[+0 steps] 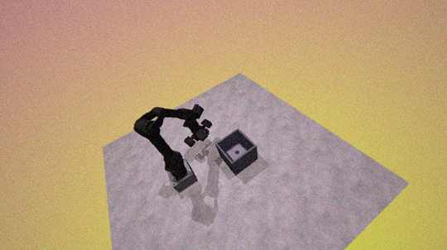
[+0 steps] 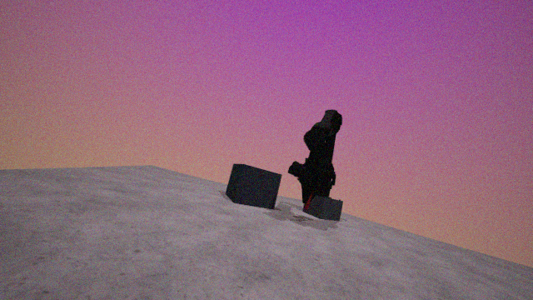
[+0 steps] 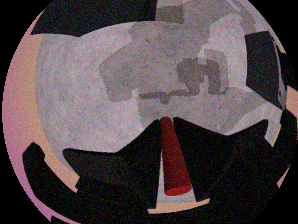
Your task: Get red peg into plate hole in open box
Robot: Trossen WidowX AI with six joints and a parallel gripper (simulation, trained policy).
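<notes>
The plate is 21 cm to the right of my gripper tip, 12 cm ahead of it and 1 cm below it. From my gripper tip the other things lie so: red peg (2 cm above, 1 cm to the left).
</notes>
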